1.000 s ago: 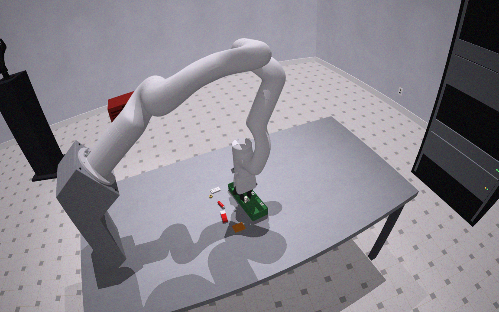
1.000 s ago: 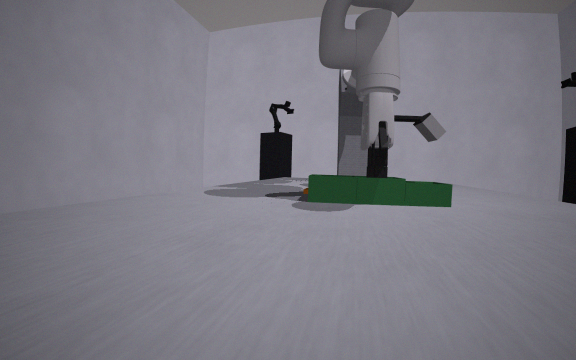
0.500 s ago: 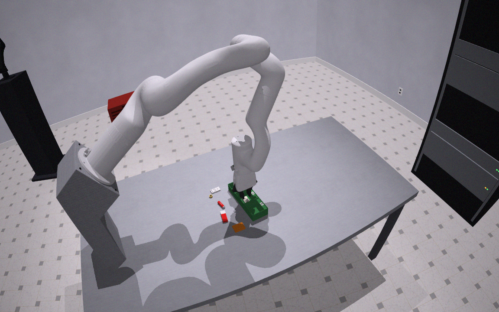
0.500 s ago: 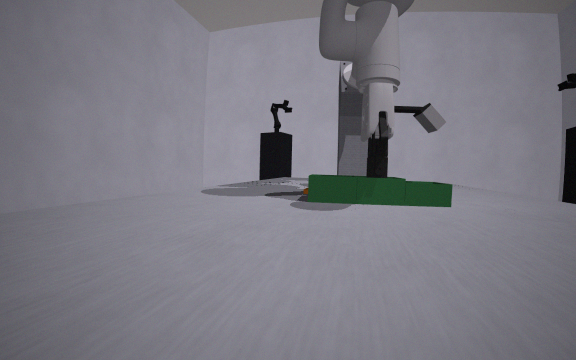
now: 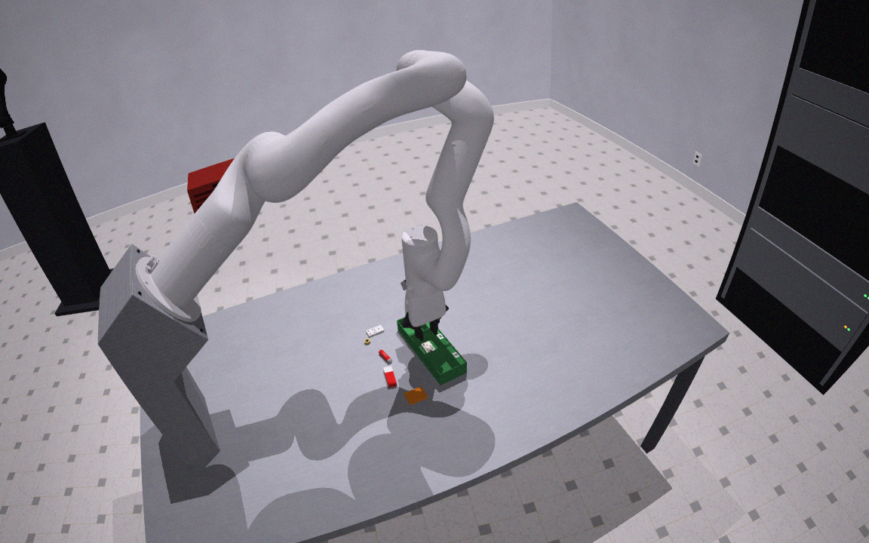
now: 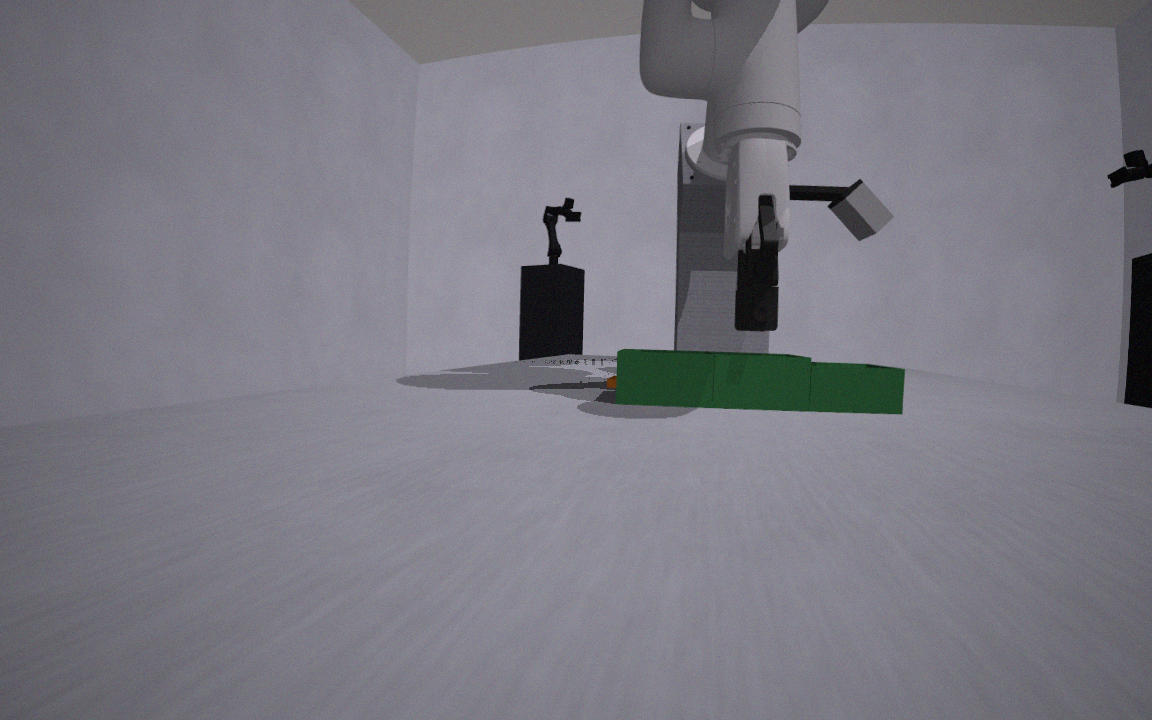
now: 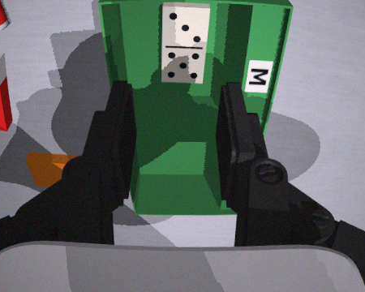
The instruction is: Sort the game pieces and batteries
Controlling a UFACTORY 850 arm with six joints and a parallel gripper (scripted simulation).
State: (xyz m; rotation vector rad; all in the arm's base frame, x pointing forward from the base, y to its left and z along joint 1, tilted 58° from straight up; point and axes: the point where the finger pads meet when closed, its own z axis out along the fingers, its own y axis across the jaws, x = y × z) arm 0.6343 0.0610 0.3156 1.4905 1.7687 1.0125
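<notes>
My gripper is now 17 cm past the yellow nut, 7 cm to the right of it and 8 cm above it. From my hand the other things lie so: orange flat block: 6 cm behind, 16 cm to the right, 8 cm below; green bin: 1 cm ahead, 7 cm below; red cylindrical battery: 12 cm behind, 8 cm below.
</notes>
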